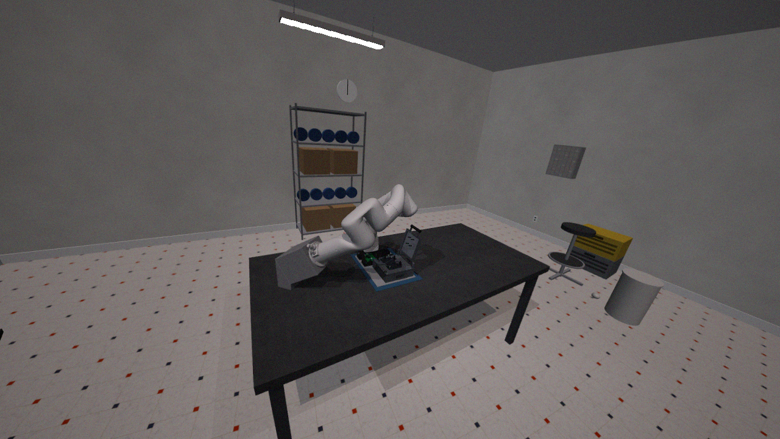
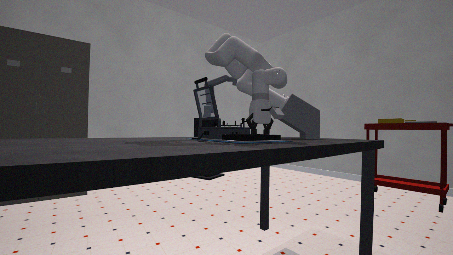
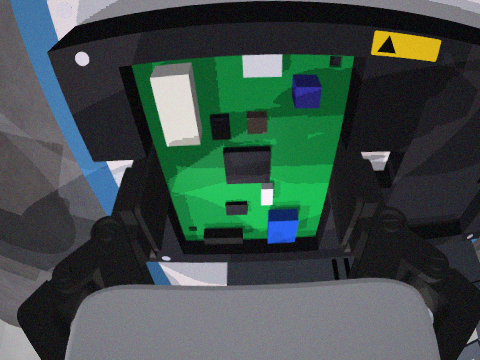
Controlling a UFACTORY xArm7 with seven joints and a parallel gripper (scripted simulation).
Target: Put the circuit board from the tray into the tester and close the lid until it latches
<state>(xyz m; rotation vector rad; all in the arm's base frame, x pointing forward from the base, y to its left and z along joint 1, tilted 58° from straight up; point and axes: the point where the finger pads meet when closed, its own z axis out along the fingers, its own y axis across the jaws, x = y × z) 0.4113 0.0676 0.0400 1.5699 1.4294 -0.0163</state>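
My gripper is now right at the circuit board. Round my hand: tester (16 cm to the right, 9 cm above, 3 cm ahead); then lid (23 cm to the right, 16 cm above, 11 cm ahead); then latch hook (10 cm to the right, 6 cm above, 4 cm behind).
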